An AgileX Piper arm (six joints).
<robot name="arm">
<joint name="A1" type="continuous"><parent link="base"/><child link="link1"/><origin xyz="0.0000 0.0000 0.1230" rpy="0.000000 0.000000 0.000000"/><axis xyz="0 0 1"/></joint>
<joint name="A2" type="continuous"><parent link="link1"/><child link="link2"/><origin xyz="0.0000 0.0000 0.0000" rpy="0.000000 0.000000 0.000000"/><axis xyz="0 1 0"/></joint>
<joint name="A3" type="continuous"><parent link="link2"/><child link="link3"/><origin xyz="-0.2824 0.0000 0.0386" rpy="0.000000 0.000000 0.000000"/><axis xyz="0 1 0"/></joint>
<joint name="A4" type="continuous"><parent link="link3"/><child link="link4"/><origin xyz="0.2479 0.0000 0.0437" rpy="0.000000 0.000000 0.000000"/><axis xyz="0.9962 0 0.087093"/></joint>
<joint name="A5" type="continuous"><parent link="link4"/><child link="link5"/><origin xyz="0.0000 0.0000 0.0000" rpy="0.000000 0.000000 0.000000"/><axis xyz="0 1 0"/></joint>
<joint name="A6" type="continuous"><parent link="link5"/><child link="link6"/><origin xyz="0.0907 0.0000 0.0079" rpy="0.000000 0.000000 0.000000"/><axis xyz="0.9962 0 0.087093"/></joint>
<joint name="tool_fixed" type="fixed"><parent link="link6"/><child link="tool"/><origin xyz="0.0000 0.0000 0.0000" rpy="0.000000 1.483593 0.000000"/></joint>
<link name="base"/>
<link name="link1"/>
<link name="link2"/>
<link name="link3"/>
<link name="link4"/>
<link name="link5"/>
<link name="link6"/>
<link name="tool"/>
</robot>
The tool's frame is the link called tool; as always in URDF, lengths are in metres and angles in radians. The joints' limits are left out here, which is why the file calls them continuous.
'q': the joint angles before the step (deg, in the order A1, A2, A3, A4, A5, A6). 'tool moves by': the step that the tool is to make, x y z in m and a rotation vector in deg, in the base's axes. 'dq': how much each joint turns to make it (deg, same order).
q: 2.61, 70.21, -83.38, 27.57, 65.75, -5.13
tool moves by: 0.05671, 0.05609, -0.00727, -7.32, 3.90, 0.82
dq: 14.34, 14.15, -12.96, -15.59, 0.01, 12.67
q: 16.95, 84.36, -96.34, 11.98, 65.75, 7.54
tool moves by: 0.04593, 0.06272, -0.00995, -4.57, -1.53, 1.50
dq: 9.39, 13.75, -14.22, -9.72, -0.04, 6.75
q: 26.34, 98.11, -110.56, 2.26, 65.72, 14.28
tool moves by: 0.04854, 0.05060, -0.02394, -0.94, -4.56, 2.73
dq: 3.71, 13.50, -13.01, -3.14, -4.07, 0.00
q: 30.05, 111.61, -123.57, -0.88, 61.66, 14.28
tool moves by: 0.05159, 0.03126, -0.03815, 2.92, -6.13, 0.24
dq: 0.20, 12.09, -9.32, -0.53, -9.54, 0.01
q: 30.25, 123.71, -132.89, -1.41, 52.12, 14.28
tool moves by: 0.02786, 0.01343, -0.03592, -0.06, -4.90, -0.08
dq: 0.00, 5.78, -0.71, -2.49, -9.28, 0.00
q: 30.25, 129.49, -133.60, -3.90, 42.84, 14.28
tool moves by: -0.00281, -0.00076, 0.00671, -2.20, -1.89, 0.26
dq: 0.37, -0.73, 0.00, -2.43, 0.18, -0.56
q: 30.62, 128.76, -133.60, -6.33, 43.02, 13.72
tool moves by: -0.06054, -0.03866, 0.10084, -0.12, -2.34, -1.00
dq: 0.00, -13.49, -0.06, -0.85, 11.58, -1.03
